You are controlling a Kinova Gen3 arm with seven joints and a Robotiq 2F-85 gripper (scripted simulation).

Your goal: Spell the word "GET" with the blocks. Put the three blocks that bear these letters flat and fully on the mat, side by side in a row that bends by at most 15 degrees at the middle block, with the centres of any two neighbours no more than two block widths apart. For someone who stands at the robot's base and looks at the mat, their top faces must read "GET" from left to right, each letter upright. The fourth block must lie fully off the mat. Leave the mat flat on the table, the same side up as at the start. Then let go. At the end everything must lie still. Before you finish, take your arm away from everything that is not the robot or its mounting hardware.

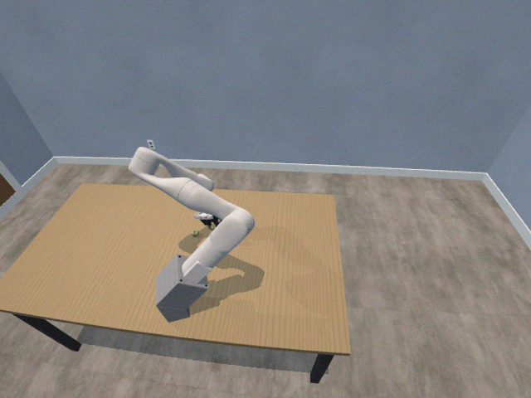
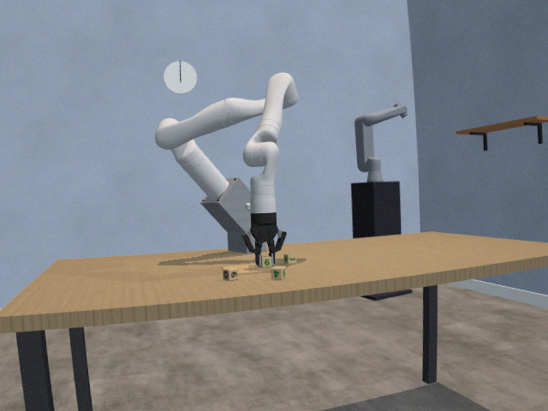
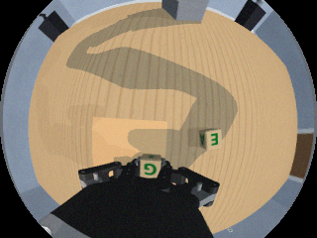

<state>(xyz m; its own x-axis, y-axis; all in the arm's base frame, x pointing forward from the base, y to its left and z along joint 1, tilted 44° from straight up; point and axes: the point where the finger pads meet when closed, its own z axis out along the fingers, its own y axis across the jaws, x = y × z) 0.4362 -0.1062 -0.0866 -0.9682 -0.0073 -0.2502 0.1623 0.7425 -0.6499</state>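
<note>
Now: hand right at the G block. From my hand the other things lie so: T block (15 cm to the right, 10 cm ahead, 1 cm below); then mat (5 cm to the right, 2 cm below, 1 cm behind).
</note>
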